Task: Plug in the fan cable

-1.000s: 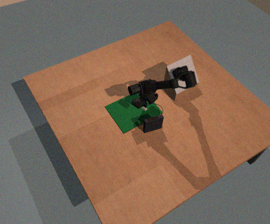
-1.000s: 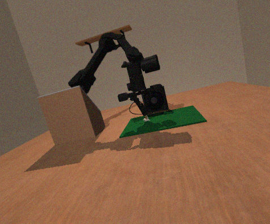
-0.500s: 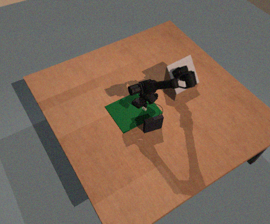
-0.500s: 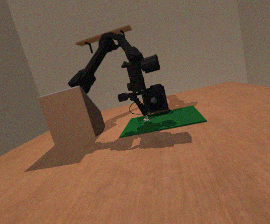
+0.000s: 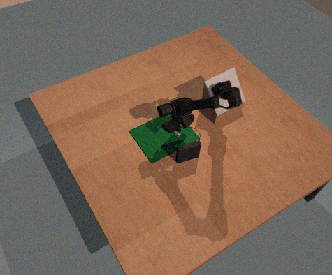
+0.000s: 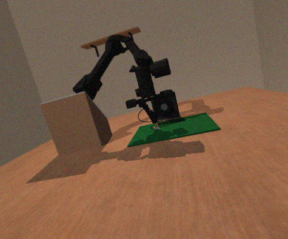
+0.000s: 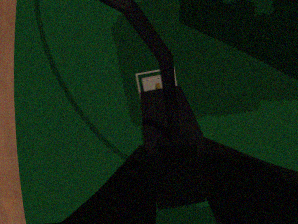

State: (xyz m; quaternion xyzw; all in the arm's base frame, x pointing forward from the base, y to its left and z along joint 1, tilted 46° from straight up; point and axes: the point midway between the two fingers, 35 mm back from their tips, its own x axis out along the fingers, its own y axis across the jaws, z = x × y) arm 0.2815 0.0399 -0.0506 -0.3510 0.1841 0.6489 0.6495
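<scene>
My gripper tip is now 10 mm to the right of the black plug and 10 mm below it. Also, from my gripper tip: green board (60 mm ahead, 30 mm to the right, 60 mm below); dark square fan (50 mm ahead, 150 mm to the left, 20 mm above).
</scene>
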